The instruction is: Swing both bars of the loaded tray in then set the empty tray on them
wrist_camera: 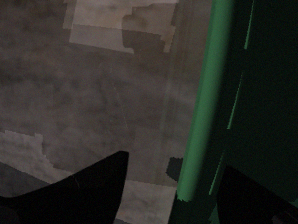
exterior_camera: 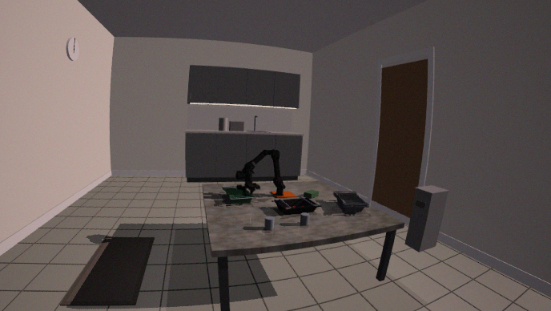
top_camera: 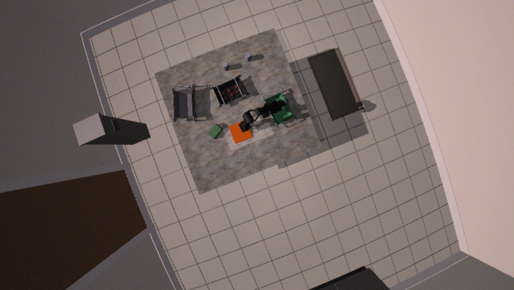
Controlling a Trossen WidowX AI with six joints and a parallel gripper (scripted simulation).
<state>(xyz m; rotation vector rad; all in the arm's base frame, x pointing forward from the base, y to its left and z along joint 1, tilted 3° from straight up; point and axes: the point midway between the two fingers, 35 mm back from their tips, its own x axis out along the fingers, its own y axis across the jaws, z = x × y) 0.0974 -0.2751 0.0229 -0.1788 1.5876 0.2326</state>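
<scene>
My gripper tip is now 20 mm short of the green tray, 80 mm to the left of it and 30 mm below it. From my gripper tip the other things lie so: green block: 80 mm behind, 560 mm to the left, 10 mm above.
</scene>
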